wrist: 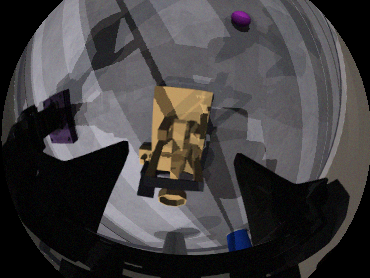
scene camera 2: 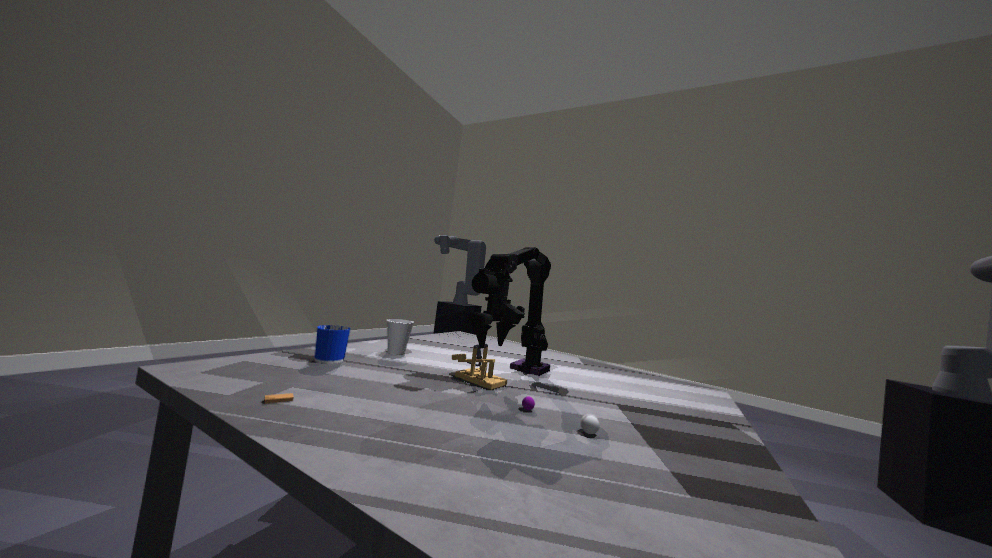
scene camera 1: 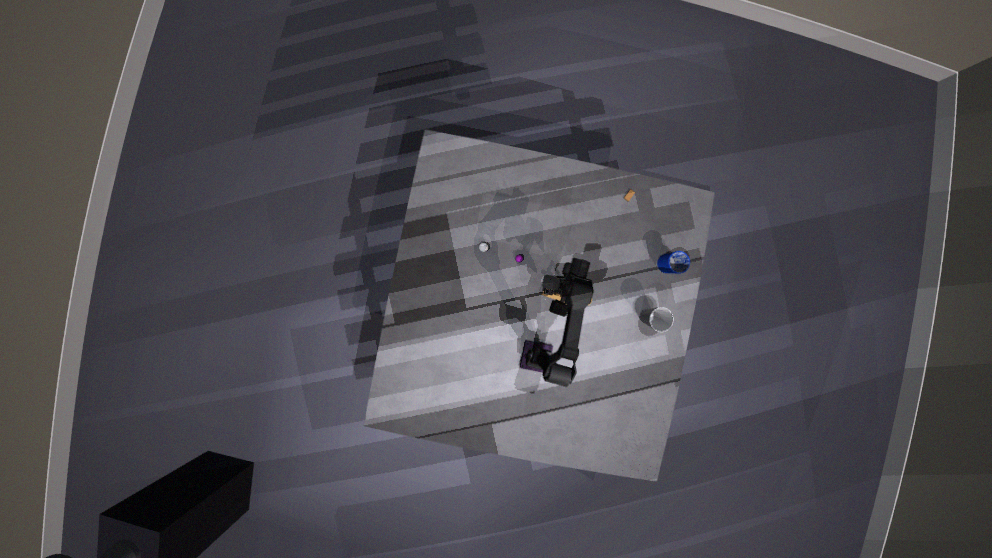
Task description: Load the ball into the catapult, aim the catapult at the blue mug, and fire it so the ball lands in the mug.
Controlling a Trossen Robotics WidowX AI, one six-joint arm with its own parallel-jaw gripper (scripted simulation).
Note:
The gripper is open, with nothing in its grasp. Also in view: a blue mug and a wooden catapult.
The gripper shows as well in the wrist view and in scene camera 1.

